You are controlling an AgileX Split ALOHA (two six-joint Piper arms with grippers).
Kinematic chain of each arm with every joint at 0, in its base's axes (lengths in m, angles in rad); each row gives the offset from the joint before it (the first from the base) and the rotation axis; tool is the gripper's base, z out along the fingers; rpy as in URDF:
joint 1: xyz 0 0 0.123 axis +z
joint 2: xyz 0 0 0 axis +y
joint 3: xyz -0.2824 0 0.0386 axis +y
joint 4: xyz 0.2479 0 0.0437 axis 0.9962 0 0.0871
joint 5: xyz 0 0 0 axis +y
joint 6: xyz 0.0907 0 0.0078 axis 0.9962 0 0.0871
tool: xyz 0 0 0 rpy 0 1.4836 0
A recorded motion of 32 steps. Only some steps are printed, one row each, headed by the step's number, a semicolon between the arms.
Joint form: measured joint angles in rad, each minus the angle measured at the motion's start. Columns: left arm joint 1, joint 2, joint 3, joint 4, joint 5, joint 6; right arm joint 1, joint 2, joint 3, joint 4, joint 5, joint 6.
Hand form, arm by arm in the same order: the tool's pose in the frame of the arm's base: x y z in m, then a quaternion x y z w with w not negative. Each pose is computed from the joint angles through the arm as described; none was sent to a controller.
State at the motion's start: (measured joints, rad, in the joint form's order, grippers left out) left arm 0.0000 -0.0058 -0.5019 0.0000 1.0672 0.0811; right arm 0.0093 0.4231 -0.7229 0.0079 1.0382 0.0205
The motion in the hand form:
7: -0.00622 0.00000 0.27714 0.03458 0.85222 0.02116 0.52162; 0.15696 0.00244 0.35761 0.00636 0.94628 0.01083 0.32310
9: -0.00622 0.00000 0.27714 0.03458 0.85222 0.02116 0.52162; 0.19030 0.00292 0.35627 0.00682 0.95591 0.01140 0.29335
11: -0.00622 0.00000 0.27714 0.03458 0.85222 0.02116 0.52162; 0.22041 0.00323 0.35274 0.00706 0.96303 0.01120 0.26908
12: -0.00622 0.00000 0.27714 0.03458 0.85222 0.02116 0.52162; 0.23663 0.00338 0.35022 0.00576 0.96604 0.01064 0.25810
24: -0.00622 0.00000 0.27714 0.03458 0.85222 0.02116 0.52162; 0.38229 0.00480 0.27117 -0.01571 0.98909 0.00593 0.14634
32: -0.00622 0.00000 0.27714 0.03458 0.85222 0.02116 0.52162; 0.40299 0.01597 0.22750 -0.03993 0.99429 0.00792 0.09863
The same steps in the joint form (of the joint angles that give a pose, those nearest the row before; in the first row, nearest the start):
7: 0.0000 0.0000 0.0000 0.0000 0.0000 0.0000; 0.0001 0.4861 -0.2532 0.0043 0.0284 0.0001
9: 0.0000 0.0000 0.0000 0.0000 0.0000 0.0000; 0.0000 0.6220 -0.3276 0.0064 0.0294 0.0000
11: 0.0000 0.0000 0.0000 0.0000 0.0000 0.0000; 0.0000 0.7412 -0.3983 0.0069 0.0316 0.0000
12: 0.0000 0.0000 0.0000 0.0000 0.0000 0.0000; 0.0000 0.8037 -0.4381 0.0069 0.0316 -0.0029
24: 0.0000 0.0000 0.0000 0.0000 0.0000 0.0000; 0.0000 1.3932 -0.8026 0.0076 0.0354 -0.0483
32: 0.0000 0.0000 0.0000 0.0000 0.0000 0.0000; 0.0266 1.5246 -0.8317 0.0111 0.0292 -0.0724

